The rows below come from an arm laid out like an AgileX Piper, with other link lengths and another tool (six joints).
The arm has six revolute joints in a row. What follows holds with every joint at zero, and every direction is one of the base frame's. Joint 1 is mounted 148.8 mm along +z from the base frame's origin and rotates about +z. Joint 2 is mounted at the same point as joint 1 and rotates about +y. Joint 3 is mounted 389.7 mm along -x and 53.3 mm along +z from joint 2 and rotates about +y. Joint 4 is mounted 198.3 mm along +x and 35 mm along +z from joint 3 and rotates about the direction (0.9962, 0, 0.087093). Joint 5 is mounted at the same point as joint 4 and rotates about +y. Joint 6 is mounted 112.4 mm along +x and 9.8 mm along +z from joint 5 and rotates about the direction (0.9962, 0, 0.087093). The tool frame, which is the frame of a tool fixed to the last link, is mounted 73.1 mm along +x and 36 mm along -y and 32.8 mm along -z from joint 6; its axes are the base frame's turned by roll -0.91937, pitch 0.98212 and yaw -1.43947 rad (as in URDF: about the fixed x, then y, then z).
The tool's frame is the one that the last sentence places.
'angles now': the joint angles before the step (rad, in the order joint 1, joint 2, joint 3, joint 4, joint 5, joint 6). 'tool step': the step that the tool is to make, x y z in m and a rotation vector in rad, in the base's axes. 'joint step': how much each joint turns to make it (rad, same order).
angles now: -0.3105, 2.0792, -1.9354, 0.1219, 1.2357, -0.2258
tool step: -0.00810, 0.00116, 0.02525, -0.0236, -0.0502, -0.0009
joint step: 0.0000, -0.0552, -0.0001, -0.0075, 0.0001, 0.0012
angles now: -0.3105, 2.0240, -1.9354, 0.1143, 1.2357, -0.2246
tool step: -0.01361, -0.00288, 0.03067, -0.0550, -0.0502, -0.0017
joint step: 0.0000, -0.0669, -0.0001, -0.0373, 0.0024, 0.0008
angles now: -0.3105, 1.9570, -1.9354, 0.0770, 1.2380, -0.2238
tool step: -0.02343, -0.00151, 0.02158, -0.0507, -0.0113, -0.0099
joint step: 0.0000, -0.0729, 0.0453, -0.0477, 0.0010, 0.0067
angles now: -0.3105, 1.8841, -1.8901, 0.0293, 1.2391, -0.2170
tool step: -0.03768, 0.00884, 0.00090, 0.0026, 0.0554, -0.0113
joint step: 0.0000, -0.0832, 0.1353, -0.0187, 0.0013, 0.0109
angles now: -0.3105, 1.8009, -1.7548, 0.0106, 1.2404, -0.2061
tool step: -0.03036, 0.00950, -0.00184, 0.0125, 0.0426, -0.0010
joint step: 0.0000, -0.0662, 0.1107, -0.0015, -0.0001, 0.0011
